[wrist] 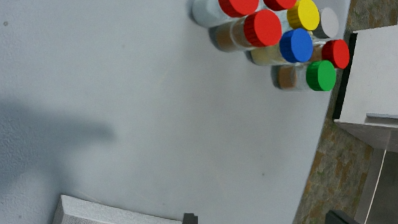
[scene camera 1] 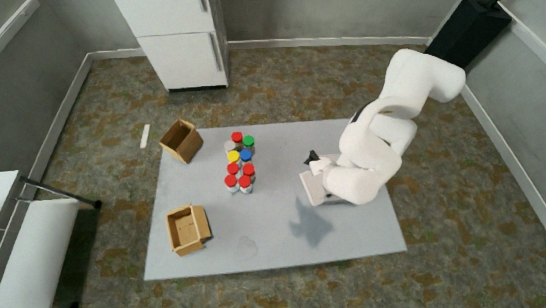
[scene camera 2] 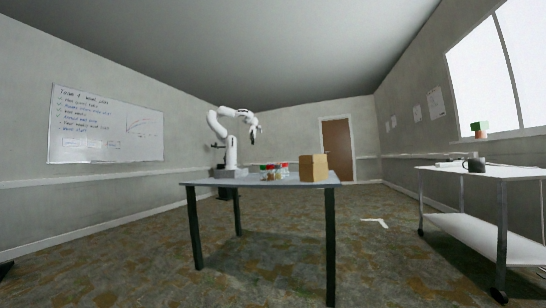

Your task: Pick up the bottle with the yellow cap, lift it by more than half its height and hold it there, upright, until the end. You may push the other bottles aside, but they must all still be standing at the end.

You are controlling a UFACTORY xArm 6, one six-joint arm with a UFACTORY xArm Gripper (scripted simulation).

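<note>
Green-capped bottle [wrist: 318, 75]. Cardboard box [scene camera 1: 188, 147], visible too in scene camera 2 [scene camera 2: 308, 172]. Cardboard box out of frame in the wrist view.
</note>
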